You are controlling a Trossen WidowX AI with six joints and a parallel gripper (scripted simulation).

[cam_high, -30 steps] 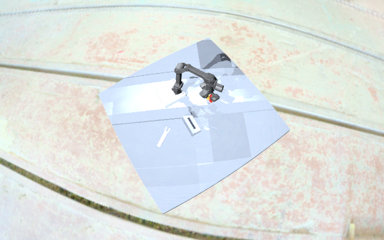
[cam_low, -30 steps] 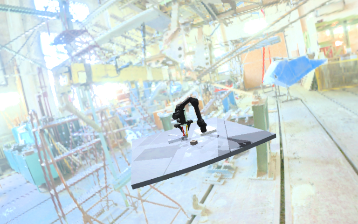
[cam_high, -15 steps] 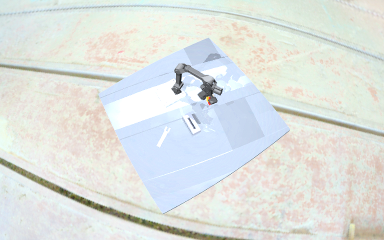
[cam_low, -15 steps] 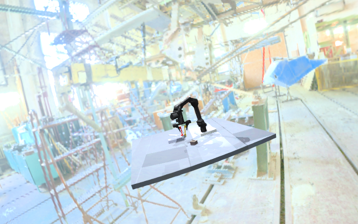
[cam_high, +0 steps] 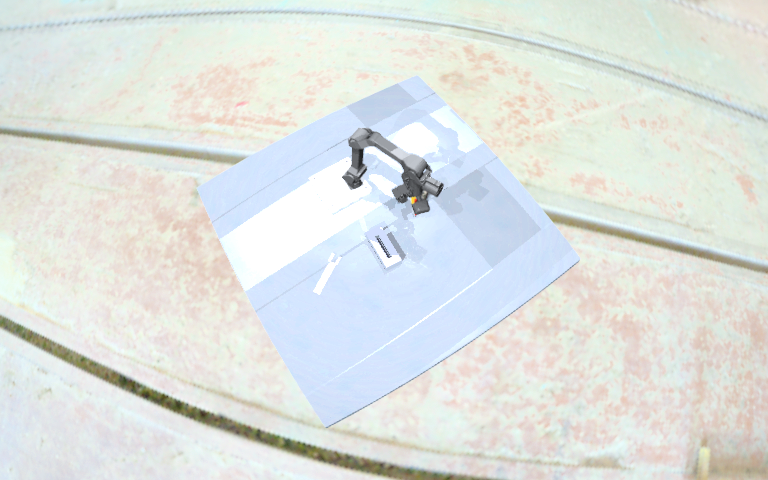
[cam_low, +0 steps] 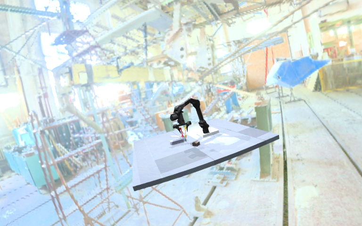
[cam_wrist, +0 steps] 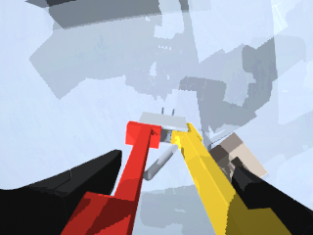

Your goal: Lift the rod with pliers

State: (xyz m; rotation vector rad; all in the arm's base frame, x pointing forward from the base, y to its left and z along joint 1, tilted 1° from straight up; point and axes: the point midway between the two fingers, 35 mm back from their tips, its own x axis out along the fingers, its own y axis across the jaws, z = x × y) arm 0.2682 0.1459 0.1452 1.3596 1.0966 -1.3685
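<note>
Right now my gripper tip is 6 cm short of the channel block, 18 cm to the left of it and 12 cm above it. From my gripper tip the other things lie so: yellow handle (2 cm behind); brown holster (8 cm behind, 8 cm to the left, 13 cm below); dark rod (6 cm ahead, 18 cm to the right, 13 cm below).
</note>
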